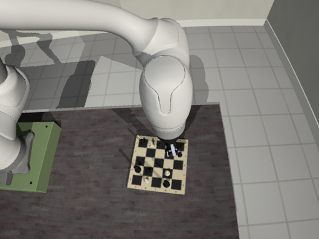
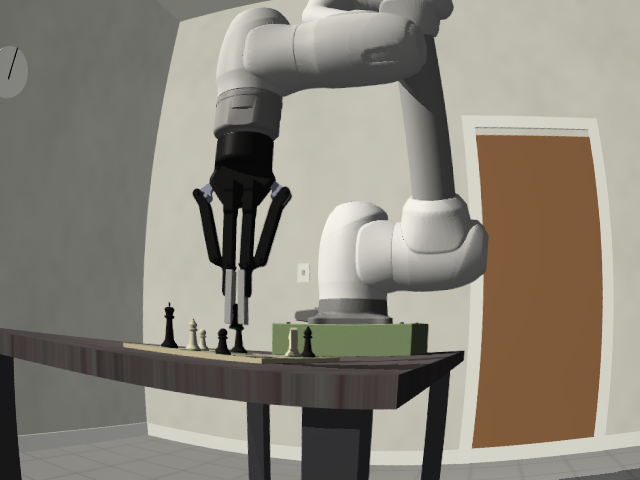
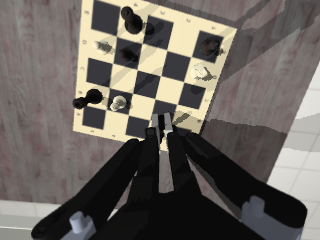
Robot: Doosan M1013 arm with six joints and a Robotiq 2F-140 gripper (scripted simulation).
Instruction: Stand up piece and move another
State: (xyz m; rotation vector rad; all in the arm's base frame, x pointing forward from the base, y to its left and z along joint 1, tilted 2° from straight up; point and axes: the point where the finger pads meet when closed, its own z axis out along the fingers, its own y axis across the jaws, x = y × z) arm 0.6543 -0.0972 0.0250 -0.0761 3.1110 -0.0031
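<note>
My hand is 80 mm above the chessboard, 50 mm past it and 20 mm to the left of it. The rest, counted from my hand: white pawn (110 mm behind, 80 mm to the right, 60 mm below).
</note>
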